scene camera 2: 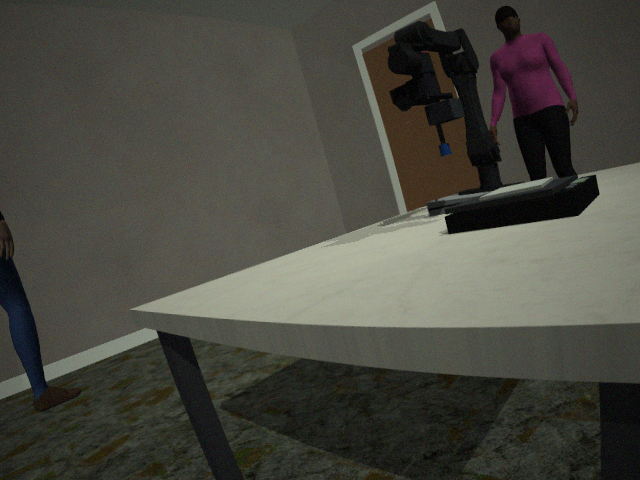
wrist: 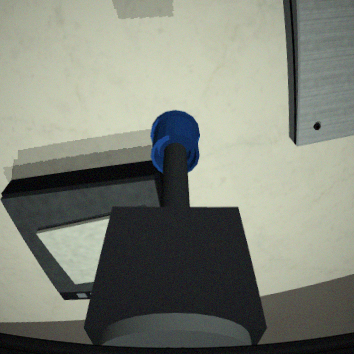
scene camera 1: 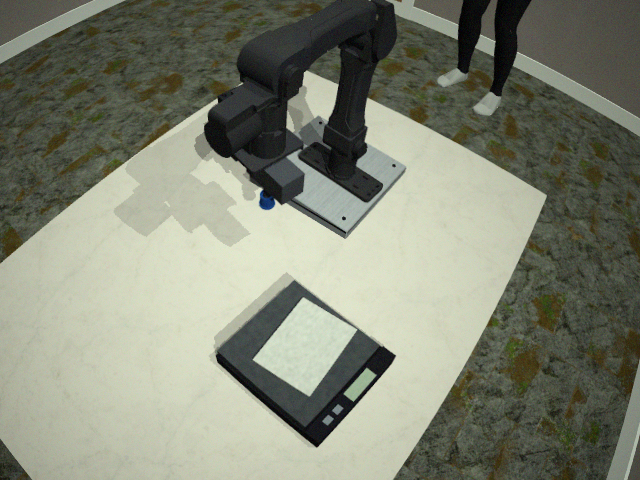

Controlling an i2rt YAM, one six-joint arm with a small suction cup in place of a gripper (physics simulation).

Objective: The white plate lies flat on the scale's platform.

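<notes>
The white plate lies flat on the dark platform of the scale, within the platform's edges. In the wrist view the arm's black block hides part of the plate and the scale. My gripper, a blue suction cup, hangs in the air beside the arm's base, well apart from the scale and the plate. The cup is open, with nothing on it.
The arm's metal base plate lies on the pale table, behind the scale in the first scene view. The scale's display and two buttons face away from the suction cup. People stand beyond the table.
</notes>
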